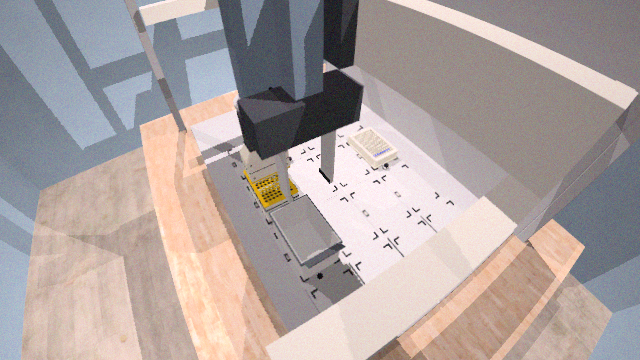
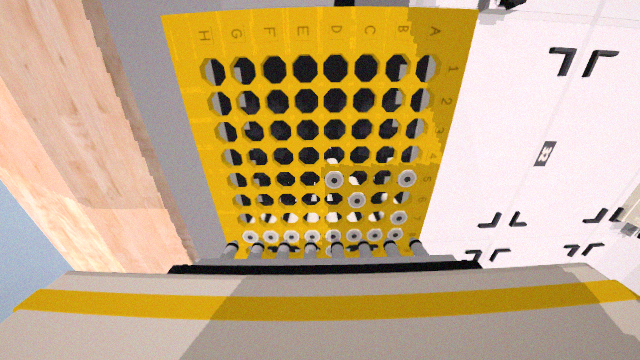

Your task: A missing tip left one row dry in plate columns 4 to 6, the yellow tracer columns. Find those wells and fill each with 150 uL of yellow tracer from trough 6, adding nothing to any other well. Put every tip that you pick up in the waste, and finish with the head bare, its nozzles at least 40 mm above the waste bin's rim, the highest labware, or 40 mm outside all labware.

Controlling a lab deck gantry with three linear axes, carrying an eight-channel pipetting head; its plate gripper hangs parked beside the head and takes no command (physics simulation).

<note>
In view: a grey wall [image 1: 476,172].
</note>
